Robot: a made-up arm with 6 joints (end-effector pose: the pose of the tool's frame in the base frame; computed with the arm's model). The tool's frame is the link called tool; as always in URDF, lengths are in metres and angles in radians. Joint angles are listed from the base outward.
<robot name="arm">
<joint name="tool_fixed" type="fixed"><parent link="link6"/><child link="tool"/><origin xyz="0 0 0" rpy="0 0 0"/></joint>
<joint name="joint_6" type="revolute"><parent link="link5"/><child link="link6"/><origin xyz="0 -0.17 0" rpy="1.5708 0 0"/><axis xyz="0 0 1"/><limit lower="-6.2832" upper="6.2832" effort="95" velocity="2.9"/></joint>
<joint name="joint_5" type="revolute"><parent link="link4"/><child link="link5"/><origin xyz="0 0 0" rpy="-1.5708 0 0"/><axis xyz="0 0 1"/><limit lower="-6.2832" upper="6.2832" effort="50" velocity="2.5"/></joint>
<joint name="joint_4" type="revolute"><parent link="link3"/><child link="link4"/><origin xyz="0 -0.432 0" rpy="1.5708 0 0"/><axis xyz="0 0 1"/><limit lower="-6.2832" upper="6.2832" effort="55" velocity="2.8"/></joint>
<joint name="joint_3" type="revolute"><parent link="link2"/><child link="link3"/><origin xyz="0 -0.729 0" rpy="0 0 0"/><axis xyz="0 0 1"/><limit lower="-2.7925" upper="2.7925" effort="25" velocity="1.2"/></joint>
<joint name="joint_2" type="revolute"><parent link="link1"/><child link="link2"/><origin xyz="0 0.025 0" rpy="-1.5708 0 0"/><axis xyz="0 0 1"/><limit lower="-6.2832" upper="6.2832" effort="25" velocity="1.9"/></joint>
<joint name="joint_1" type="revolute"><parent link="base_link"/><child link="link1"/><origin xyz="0 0 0.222" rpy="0 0 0"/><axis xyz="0 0 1"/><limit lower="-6.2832" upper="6.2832" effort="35" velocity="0.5"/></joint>
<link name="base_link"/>
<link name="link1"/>
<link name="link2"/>
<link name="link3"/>
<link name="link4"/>
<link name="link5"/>
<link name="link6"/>
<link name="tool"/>
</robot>
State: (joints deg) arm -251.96 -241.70 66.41 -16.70 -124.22 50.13
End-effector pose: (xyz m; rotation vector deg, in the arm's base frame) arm -0.2940 0.6914 -0.4699 -52.19 71.53 152.33
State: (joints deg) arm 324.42 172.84 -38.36 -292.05 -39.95 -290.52
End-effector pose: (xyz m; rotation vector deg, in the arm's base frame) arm 0.3792 -0.3650 -0.8661 112.55 -9.91 25.99
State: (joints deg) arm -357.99 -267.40 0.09 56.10 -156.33 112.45
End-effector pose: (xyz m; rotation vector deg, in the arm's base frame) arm 1.0065 0.0037 0.2140 -21.15 -76.59 63.82
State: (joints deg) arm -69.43 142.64 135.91 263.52 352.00 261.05
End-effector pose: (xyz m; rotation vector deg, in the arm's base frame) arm -0.0076 0.1583 -0.2655 -74.79 46.11 72.15
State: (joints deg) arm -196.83 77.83 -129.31 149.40 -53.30 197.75
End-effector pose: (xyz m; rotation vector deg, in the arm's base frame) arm -0.3396 0.1491 0.7998 7.80 33.54 158.67
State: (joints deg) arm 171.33 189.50 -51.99 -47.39 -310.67 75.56
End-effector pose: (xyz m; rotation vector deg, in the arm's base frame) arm -0.1693 0.0965 -0.9562 -133.58 62.59 17.52
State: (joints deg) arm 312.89 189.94 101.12 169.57 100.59 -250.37
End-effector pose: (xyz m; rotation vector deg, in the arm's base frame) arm -0.3399 0.4471 -0.5054 -31.07 172.72 21.77
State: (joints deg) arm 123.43 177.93 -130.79 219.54 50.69 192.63
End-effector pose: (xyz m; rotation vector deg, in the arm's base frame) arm -0.1454 0.3269 -0.0651 27.85 31.90 157.65
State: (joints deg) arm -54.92 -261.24 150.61 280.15 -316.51 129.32
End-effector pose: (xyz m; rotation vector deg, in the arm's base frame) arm 0.0374 -0.2102 -0.0654 -59.46 -81.08 36.17
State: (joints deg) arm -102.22 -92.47 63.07 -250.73 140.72 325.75
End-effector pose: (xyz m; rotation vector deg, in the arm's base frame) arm 0.3157 0.8594 0.4349 -65.60 137.22 -44.72
